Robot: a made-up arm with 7 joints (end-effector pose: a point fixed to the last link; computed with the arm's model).
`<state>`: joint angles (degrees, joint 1 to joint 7).
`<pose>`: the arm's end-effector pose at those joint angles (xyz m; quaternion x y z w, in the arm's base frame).
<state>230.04 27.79 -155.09 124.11 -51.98 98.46 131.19</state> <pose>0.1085 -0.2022 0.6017 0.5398 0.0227 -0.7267 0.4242</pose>
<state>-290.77 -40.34 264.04 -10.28 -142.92 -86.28 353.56</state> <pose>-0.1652 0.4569 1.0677 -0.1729 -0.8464 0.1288 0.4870</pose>
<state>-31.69 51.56 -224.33 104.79 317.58 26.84 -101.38</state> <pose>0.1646 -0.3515 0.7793 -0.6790 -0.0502 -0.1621 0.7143</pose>
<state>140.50 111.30 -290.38 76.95 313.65 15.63 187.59</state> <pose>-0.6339 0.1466 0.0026 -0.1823 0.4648 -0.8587 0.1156</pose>
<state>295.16 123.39 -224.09 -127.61 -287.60 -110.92 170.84</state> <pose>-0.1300 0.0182 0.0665 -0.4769 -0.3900 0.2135 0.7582</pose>
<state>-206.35 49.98 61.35 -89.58 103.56 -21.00 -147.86</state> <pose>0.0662 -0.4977 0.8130 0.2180 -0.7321 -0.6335 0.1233</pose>
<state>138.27 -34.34 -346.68 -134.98 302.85 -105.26 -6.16</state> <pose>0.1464 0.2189 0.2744 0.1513 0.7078 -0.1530 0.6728</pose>
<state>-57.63 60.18 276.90 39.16 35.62 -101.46 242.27</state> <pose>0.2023 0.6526 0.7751 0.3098 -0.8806 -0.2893 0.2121</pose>
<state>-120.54 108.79 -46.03 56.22 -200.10 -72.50 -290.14</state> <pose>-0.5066 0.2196 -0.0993 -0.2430 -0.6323 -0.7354 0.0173</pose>
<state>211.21 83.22 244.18 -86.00 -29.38 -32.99 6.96</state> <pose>-0.1040 0.6191 0.1359 -0.1600 -0.3774 0.7455 0.5255</pose>
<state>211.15 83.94 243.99 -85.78 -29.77 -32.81 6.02</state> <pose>-0.1049 0.6182 0.1292 -0.1577 -0.3783 0.7428 0.5294</pose>
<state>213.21 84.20 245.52 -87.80 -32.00 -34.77 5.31</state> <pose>-0.0622 0.6117 0.1354 -0.1752 -0.3696 0.7089 0.5746</pose>
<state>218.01 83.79 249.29 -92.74 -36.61 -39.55 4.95</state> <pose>0.0302 0.5865 0.1593 -0.2103 -0.3443 0.6257 0.6677</pose>
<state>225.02 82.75 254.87 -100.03 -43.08 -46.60 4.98</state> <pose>0.1442 0.5265 0.1967 -0.2407 -0.2971 0.4886 0.7843</pose>
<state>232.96 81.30 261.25 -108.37 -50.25 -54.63 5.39</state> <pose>0.2390 0.4353 0.2363 -0.2422 -0.2344 0.3170 0.8865</pose>
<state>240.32 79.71 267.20 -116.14 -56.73 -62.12 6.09</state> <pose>0.2928 0.3408 0.2678 -0.2109 -0.1736 0.1519 0.9499</pose>
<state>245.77 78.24 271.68 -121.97 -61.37 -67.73 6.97</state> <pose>0.3127 0.2706 0.2876 -0.1677 -0.1301 0.0320 0.9767</pose>
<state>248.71 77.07 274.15 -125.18 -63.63 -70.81 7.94</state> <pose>0.3168 0.2338 0.2976 -0.1371 -0.1065 -0.0276 0.9844</pose>
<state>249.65 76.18 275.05 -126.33 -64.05 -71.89 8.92</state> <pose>0.3165 0.2214 0.3018 -0.1250 -0.0960 -0.0417 0.9866</pose>
